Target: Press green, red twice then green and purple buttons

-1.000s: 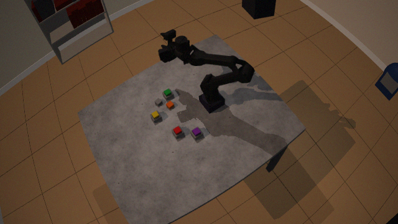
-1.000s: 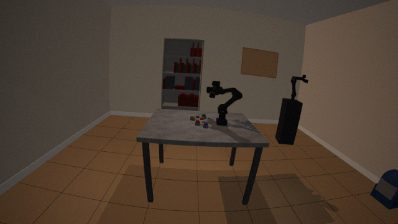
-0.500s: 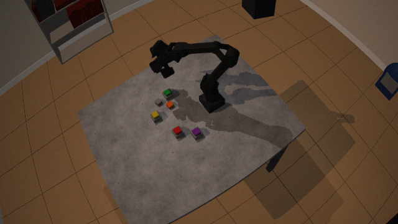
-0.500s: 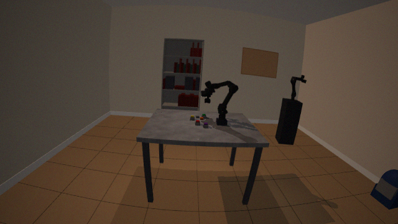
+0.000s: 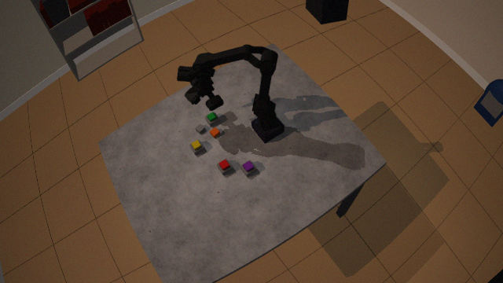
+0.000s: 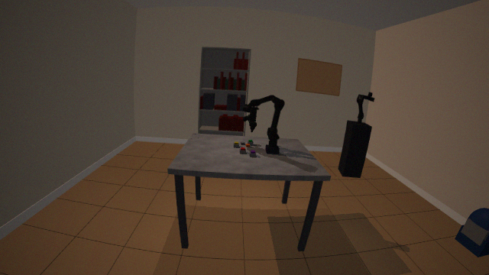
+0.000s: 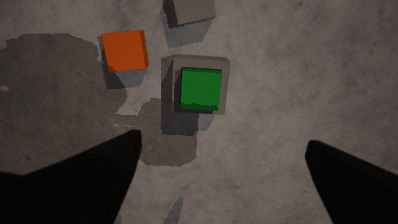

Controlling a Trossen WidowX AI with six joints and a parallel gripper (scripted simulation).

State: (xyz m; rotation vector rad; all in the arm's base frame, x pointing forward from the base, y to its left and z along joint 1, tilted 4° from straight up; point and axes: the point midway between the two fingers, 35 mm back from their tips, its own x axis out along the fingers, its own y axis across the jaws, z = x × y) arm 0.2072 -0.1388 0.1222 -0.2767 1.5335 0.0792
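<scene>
The green button lies 90 mm below my gripper tip and 10 mm to the left of it. Also, from my gripper tip: orange block: 110 mm below, 80 mm to the left, 10 mm ahead; grey block: 110 mm below, 60 mm ahead, 30 mm to the left; yellow button: 120 mm to the left, 100 mm ahead, 90 mm below.
</scene>
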